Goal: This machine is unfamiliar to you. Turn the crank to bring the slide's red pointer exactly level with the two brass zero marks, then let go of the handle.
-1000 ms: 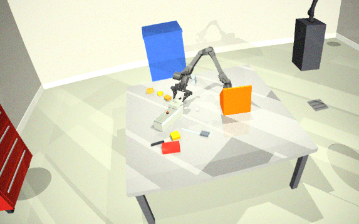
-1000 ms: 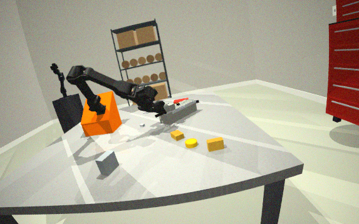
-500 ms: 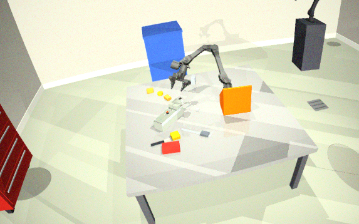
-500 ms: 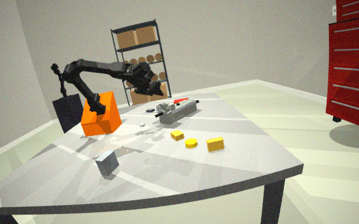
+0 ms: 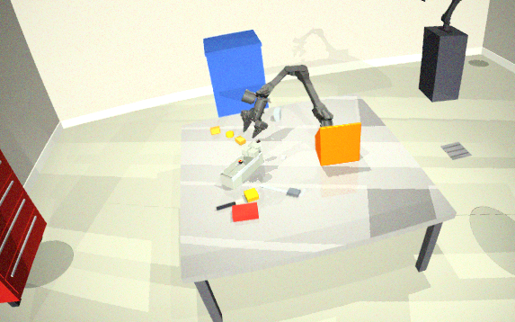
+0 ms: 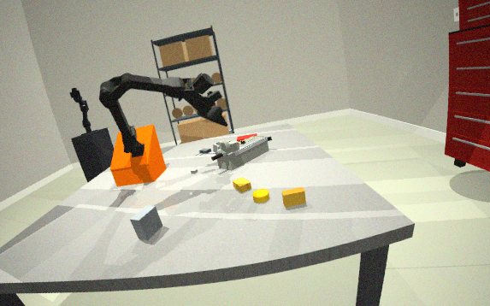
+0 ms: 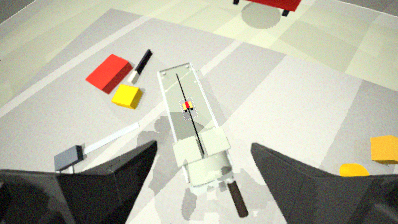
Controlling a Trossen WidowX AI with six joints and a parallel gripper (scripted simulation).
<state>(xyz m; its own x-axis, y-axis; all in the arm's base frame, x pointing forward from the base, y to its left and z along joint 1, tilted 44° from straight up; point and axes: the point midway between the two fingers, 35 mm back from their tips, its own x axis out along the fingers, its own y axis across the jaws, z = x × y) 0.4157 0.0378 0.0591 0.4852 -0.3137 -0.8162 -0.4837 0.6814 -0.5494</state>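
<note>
My gripper tip is 110 mm above the dark brown crank handle, 80 mm to the left of it and 40 mm past it. Also, from my gripper tip: yellow block (270 mm to the left, 180 mm below, 20 mm ahead); then grey cube (450 mm to the right, 200 mm behind, 160 mm below); then red pointer (110 mm below, 70 mm to the left, 60 mm ahead).
</note>
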